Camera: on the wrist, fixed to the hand. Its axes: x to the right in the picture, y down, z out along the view.
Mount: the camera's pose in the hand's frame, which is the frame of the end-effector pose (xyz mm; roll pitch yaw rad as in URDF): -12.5 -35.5 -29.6 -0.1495 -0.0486 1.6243
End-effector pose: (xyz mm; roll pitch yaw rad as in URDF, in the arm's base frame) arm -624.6 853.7 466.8 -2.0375 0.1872 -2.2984
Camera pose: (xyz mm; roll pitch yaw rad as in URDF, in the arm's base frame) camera -629.8 863.6 513.4 2.4645 1.0902 1.9124
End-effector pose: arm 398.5 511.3 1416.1 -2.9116 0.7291 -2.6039
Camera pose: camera 399.6 479.6 1452.0 2.2386 0.1701 1.8804
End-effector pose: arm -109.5 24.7 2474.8 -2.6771 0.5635 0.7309
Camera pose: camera -112.9 46.5 2517.3 2.3484 0.3962 -1.1792
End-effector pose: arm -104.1 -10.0 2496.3 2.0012 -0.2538 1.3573
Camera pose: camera -146.4 -8.1 2473.9 -2.7018 -1.0054 -0.7508
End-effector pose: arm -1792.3 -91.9 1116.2 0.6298 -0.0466 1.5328
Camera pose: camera -1781.4 -102.7 1070.8 -0.2494 -0.6733 -3.0738
